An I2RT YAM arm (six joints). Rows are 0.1 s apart.
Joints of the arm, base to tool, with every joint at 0 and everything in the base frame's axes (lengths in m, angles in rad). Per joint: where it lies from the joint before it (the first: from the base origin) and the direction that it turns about. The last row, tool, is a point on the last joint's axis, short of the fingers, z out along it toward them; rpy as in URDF.
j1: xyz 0.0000 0.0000 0.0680 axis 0 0 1
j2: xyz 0.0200 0.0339 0.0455 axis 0 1 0
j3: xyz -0.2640 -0.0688 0.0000 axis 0 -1 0
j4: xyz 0.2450 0.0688 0.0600 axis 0 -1 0
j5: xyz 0.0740 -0.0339 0.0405 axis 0 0 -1
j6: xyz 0.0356 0.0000 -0.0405 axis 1 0 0
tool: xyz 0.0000 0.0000 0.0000 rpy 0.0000 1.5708 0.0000
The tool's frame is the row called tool.
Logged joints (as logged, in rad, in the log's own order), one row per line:
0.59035, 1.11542, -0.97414, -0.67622, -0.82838, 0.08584
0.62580, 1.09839, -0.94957, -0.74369, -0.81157, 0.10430
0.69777, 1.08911, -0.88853, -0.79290, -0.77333, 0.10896
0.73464, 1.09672, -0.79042, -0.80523, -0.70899, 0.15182
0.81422, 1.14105, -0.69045, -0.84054, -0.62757, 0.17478
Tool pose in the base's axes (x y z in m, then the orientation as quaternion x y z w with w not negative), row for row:
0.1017, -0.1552, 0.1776, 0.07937, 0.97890, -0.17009, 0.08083
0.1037, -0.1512, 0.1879, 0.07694, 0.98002, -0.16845, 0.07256
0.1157, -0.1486, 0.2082, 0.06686, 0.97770, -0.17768, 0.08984
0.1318, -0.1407, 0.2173, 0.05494, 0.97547, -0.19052, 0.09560
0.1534, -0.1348, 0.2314, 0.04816, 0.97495, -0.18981, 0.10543
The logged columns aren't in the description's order. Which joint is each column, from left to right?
Columns, left to right: j3, j2, j1, j4, j6, j5.
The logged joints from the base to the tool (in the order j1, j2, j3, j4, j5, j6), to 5 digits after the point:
-0.97414, 1.11542, 0.59035, -0.67622, 0.08584, -0.82838
-0.94957, 1.09839, 0.62580, -0.74369, 0.10430, -0.81157
-0.88853, 1.08911, 0.69777, -0.79290, 0.10896, -0.77333
-0.79042, 1.09672, 0.73464, -0.80523, 0.15182, -0.70899
-0.69045, 1.14105, 0.81422, -0.84054, 0.17478, -0.62757

